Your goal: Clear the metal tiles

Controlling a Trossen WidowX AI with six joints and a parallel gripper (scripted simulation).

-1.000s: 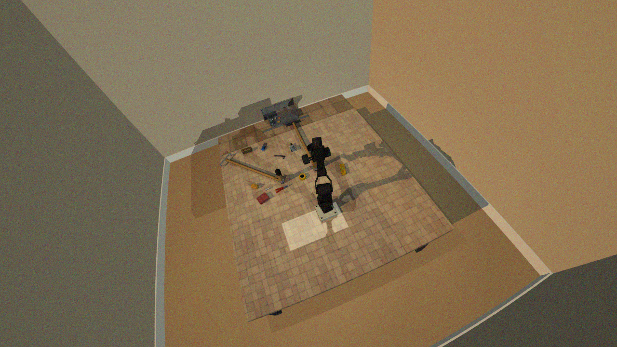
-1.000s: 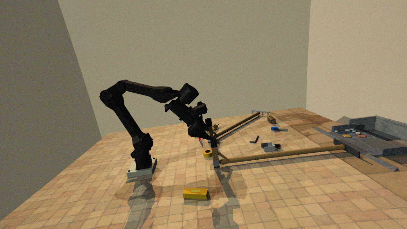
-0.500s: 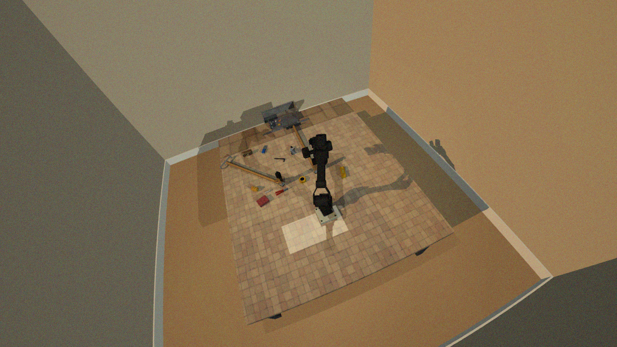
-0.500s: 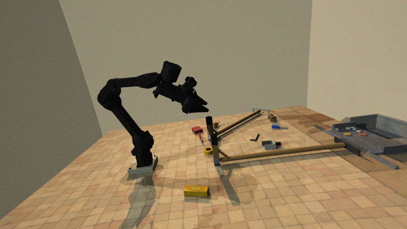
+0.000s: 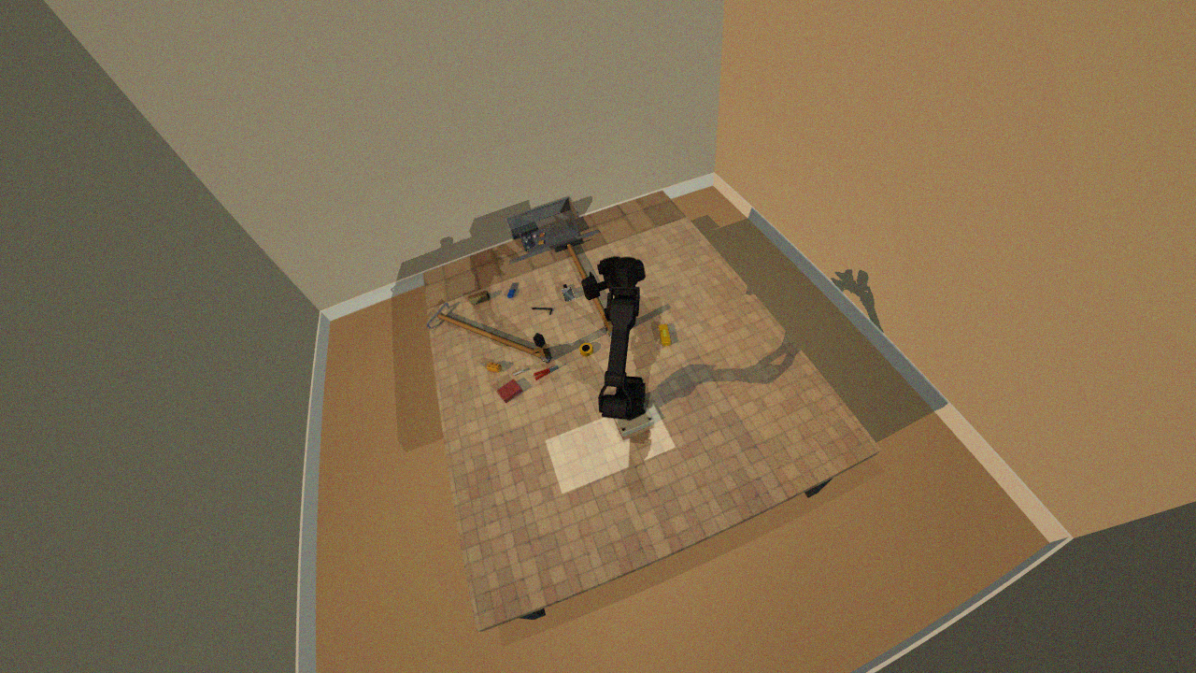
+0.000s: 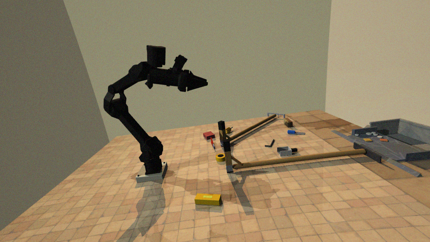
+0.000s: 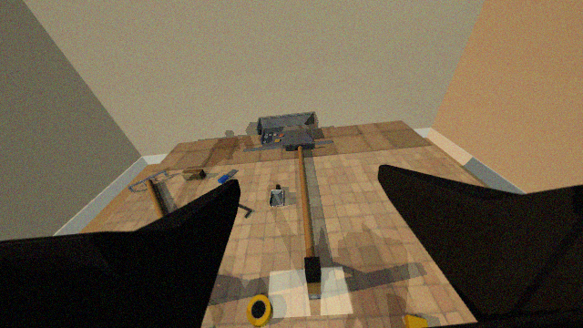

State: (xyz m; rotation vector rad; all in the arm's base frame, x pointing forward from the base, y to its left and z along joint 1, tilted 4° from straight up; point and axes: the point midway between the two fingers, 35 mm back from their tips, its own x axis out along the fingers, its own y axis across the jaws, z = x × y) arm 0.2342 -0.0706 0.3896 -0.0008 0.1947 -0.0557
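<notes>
Right now my gripper tip is 30 mm short of the yellow tape roll, 110 mm to the right of it and 380 mm above it. From my gripper tip the other things lie so: red screwdriver 10 mm ahead, 280 mm to the left, 380 mm below; yellow block 60 mm behind, 160 mm to the right, 370 mm below; small grey box 350 mm ahead, 60 mm to the left, 380 mm below.
</notes>
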